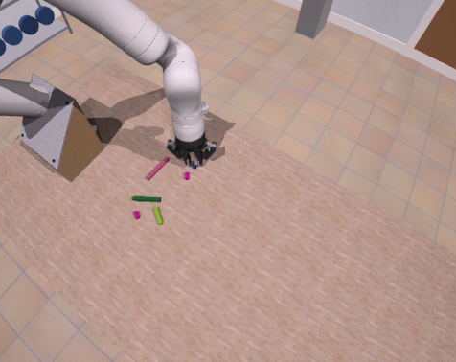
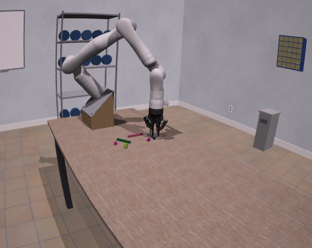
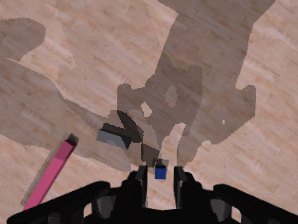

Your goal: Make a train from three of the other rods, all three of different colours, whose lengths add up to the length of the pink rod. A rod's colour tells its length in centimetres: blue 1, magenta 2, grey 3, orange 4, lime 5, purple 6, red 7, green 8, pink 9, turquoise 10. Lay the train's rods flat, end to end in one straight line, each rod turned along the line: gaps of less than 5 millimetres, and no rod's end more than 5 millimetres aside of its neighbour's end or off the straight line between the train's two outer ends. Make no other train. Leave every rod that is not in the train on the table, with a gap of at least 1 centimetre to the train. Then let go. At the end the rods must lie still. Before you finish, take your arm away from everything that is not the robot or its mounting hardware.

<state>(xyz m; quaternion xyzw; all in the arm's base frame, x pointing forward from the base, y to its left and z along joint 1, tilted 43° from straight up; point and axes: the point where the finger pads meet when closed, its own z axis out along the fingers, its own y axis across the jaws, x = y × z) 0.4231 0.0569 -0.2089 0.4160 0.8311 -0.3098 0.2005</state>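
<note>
My hand is 30 mm above the blue rod. Also, from my hand: green rod: 170 mm to the right, 40 mm behind, 30 mm below; pink rod: 80 mm behind, 70 mm to the right, 30 mm below; grey rod: 50 mm behind, 30 mm below.
</note>
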